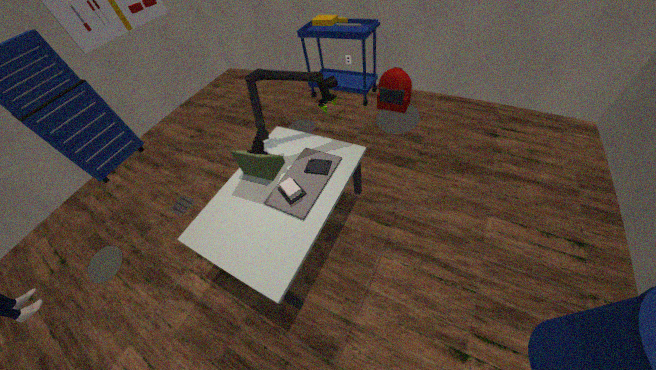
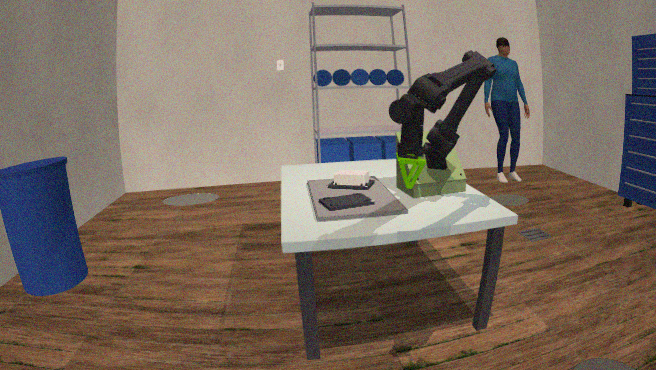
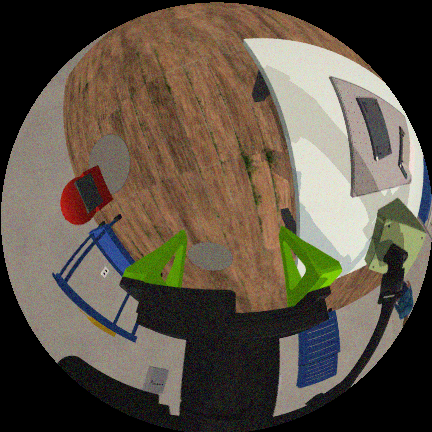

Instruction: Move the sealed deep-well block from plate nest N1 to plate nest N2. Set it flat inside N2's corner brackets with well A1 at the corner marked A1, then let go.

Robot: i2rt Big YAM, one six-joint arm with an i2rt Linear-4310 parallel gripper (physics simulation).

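Places are measured from the arm's base along level axes (x ahead, y left, z up), in metres.
Where they show: gripper, fingertip midpoint: [image 1: 330, 109] [image 2: 407, 185] [image 3: 232, 232]; arm's base, origin of the base link: [image 1: 257, 153] [image 2: 434, 157] [image 3: 395, 255].
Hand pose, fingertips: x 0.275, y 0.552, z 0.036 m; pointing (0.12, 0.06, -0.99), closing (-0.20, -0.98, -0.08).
Observation:
Things, the pixels of their top centre, and the offset from my fingertips. "spot": a spot on its surface instead. Level surfaces: height alone.
- pale deep-well block, middle of its top: [image 2: 351, 172] [image 1: 289, 186] dz -0.105, dx +0.055, dy -0.662 m
- dark plate nest, surface spot: [image 1: 300, 198] spot: dz -0.157, dx +0.138, dy -0.686 m
- second dark nest, middle of its top: [image 3: 380, 127] [image 2: 346, 198] [image 1: 317, 165] dz -0.141, dx +0.108, dy -0.417 m
- white table, its level: dz -0.172 m
The pale deep-well block [image 1: 291, 188] [image 2: 351, 177] sits in a dark plate nest [image 1: 300, 198] on the grey board [image 1: 305, 207] [image 2: 387, 205] [image 3: 357, 177]. A second dark nest [image 1: 318, 166] [image 2: 345, 201] [image 3: 374, 128] lies beside it on the board, with no block on it. Nest labels and the A1 mark are too small to read. My gripper [image 1: 329, 105] [image 2: 410, 185] [image 3: 232, 232] is open, with nothing between its green fingers. It is raised in the air, well apart from the block and off to the side of both nests.
A green angled housing [image 1: 260, 166] [image 2: 440, 187] [image 3: 402, 235] stands on the white table [image 1: 235, 240] [image 2: 300, 232] [image 3: 320, 165] by the arm's base. A blue cart [image 1: 340, 33] and a red helmet-like object [image 1: 395, 90] [image 3: 80, 200] are beyond the table. A person [image 2: 504, 80] stands behind.

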